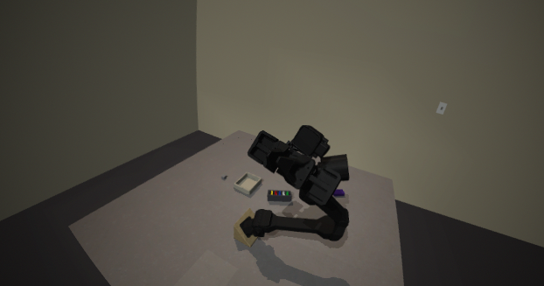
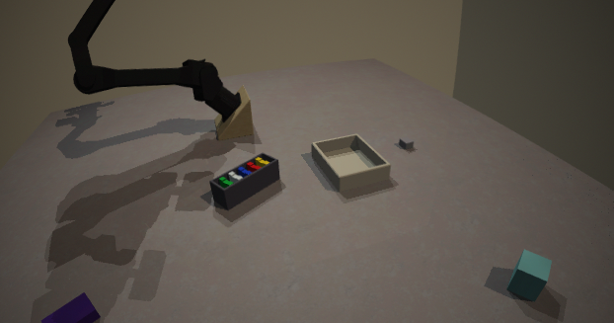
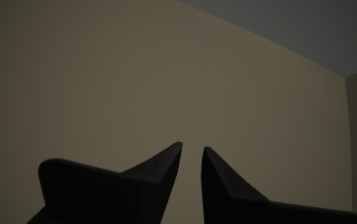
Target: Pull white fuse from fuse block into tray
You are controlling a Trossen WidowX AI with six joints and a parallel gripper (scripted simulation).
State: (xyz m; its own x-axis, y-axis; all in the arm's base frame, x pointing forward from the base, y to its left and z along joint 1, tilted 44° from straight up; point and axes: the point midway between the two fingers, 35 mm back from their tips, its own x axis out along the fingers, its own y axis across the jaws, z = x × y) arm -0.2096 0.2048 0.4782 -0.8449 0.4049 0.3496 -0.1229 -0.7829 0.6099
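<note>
Right now my gripper tip is 49 cm short of the white fuse, 17 cm to the right of it and 54 cm above it. The rest, counted from my gripper tip: purple flat piece 72 cm ahead, 7 cm to the right, 56 cm below; teal cube 82 cm ahead, 51 cm to the left, 55 cm below; beige tray 46 cm ahead, 38 cm to the left, 57 cm below.
</note>
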